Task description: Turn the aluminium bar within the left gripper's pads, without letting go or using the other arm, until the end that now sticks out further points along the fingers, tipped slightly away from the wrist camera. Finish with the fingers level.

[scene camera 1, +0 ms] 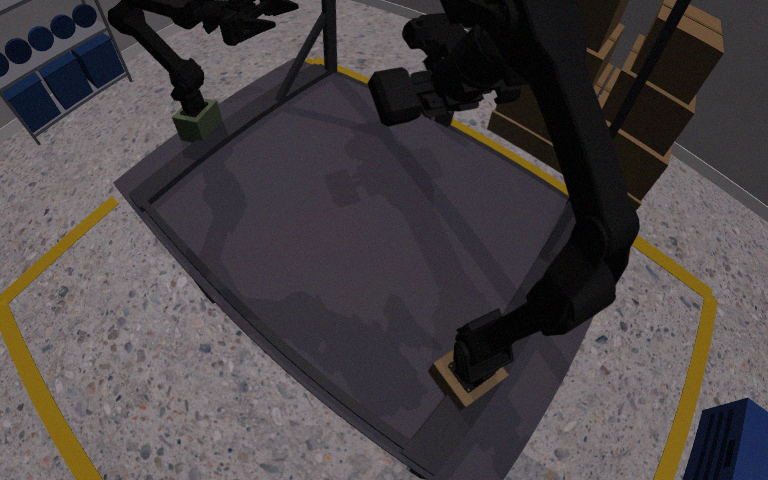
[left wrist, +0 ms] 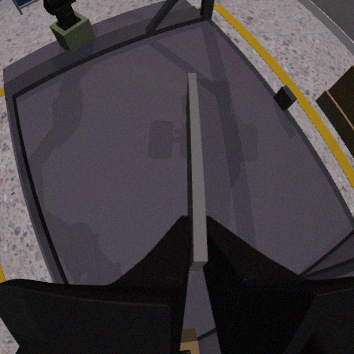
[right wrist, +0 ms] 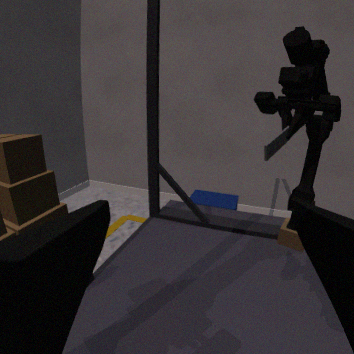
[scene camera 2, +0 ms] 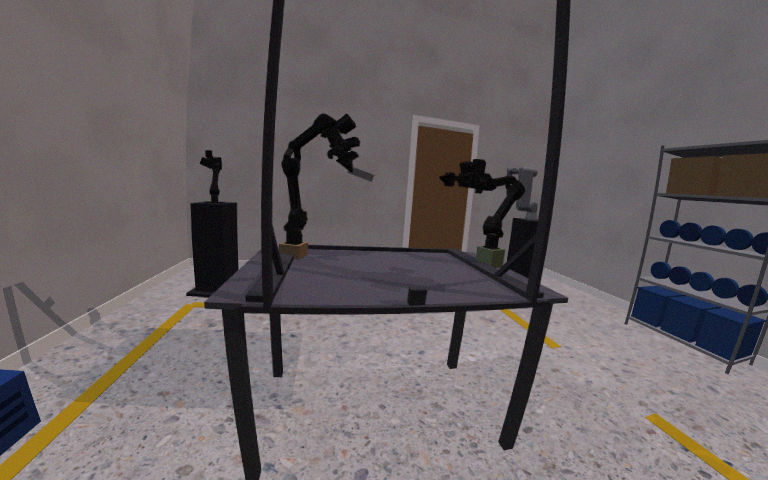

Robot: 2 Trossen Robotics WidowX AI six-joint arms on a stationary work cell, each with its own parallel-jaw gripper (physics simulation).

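Frame: origin at the left arm's base, x left, y back, z up, level; millimetres.
Where they show: left gripper, between the fingertips: (scene camera 1: pixel 425 108) (left wrist: pixel 193 224) (right wrist: pixel 284 137) (scene camera 2: pixel 352 172); right gripper, between the fingertips: (scene camera 1: pixel 287 15) (right wrist: pixel 204 211) (scene camera 2: pixel 446 177); left arm's base, origin of its link: (scene camera 1: pixel 471 369) (scene camera 2: pixel 293 243); right arm's base, origin of its link: (scene camera 1: pixel 194 108) (left wrist: pixel 68 21) (scene camera 2: pixel 491 247).
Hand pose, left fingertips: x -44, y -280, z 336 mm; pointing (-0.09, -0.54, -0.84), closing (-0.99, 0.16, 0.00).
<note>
Things, the pixels of their top centre, and the offset from my left fingertips. Level surfaces: height alone.
- grey aluminium bar, centre of its top: (left wrist: pixel 199 128) (right wrist: pixel 279 125) (scene camera 2: pixel 361 166) dx -6, dy -36, dz +25 mm
- dark table, height of its surface: dz -399 mm
- small black block, centre of its top: (scene camera 1: pixel 444 108) (scene camera 2: pixel 417 287) (left wrist: pixel 288 92) dx -351, dy -311, dz -342 mm
The grey aluminium bar (scene camera 2: pixel 363 174) (left wrist: pixel 197 165) (right wrist: pixel 278 144) is held near one end in my left gripper (scene camera 2: pixel 350 168) (left wrist: pixel 193 224) (right wrist: pixel 284 137), which is shut on it. The fingers slope steeply down above the table. In scene camera 2 the bar's long end juts down to the right, less steeply than the fingers, leaning toward the wrist camera's side. In the left wrist view it runs up the picture from the tips, its short end between the pads. The bar does not show in scene camera 1. My right gripper (scene camera 1: pixel 286 15) (scene camera 2: pixel 442 178) (right wrist: pixel 204 211) is open and empty.
The dark table (scene camera 1: pixel 283 243) (scene camera 2: pixel 351 283) (left wrist: pixel 115 165) lies below both arms. A frame post (scene camera 1: pixel 329 39) (scene camera 2: pixel 553 141) (right wrist: pixel 153 100) rises at its edge. A small black block (scene camera 2: pixel 416 296) (left wrist: pixel 285 97) is at one edge. Cardboard boxes (scene camera 1: pixel 651 101) (right wrist: pixel 25 185) are stacked beyond the table.
</note>
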